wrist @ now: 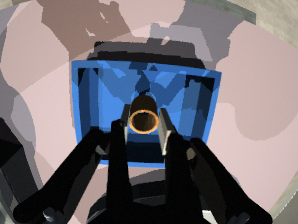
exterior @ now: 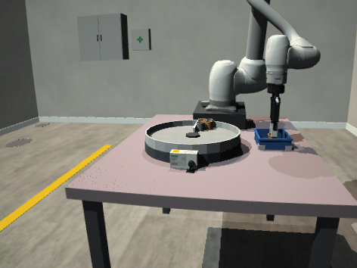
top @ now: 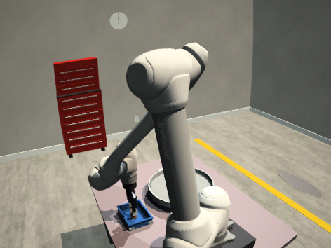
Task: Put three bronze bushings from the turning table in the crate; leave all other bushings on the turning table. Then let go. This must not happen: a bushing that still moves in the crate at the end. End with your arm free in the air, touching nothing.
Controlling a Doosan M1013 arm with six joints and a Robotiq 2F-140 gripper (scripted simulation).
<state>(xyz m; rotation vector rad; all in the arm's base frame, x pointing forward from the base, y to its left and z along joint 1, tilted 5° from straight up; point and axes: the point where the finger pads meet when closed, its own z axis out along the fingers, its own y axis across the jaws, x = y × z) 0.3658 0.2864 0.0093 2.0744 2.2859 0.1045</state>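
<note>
Right now my hand is 1 cm to the left of the blue crate and 5 cm above it.
</note>
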